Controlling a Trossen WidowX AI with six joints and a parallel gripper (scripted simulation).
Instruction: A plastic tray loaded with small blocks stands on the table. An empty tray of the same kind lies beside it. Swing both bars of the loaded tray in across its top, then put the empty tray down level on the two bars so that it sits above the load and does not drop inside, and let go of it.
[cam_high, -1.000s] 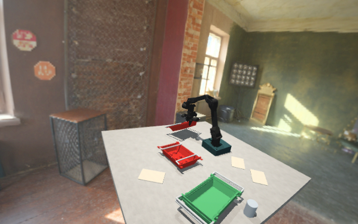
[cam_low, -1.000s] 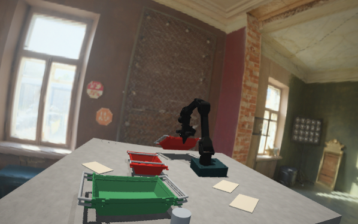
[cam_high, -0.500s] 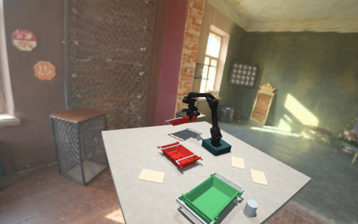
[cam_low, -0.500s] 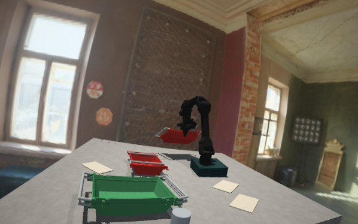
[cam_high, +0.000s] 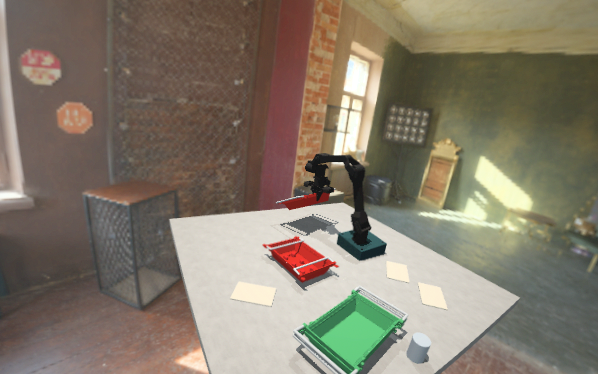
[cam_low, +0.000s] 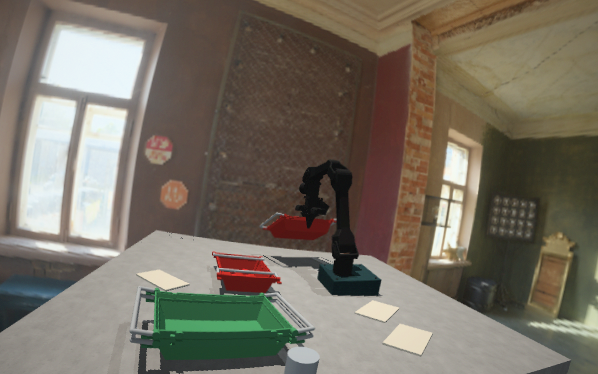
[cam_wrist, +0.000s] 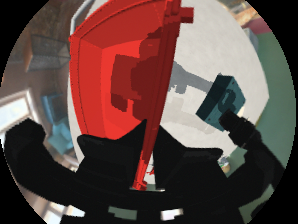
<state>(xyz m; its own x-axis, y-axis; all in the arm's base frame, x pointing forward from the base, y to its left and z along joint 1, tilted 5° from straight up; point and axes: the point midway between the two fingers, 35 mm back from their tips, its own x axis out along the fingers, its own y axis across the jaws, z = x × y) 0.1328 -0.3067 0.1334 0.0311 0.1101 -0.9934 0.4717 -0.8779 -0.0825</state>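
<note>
The red tray is 70 mm to the right of my gripper tip, 40 mm ahead of it and 10 mm below it.
</note>
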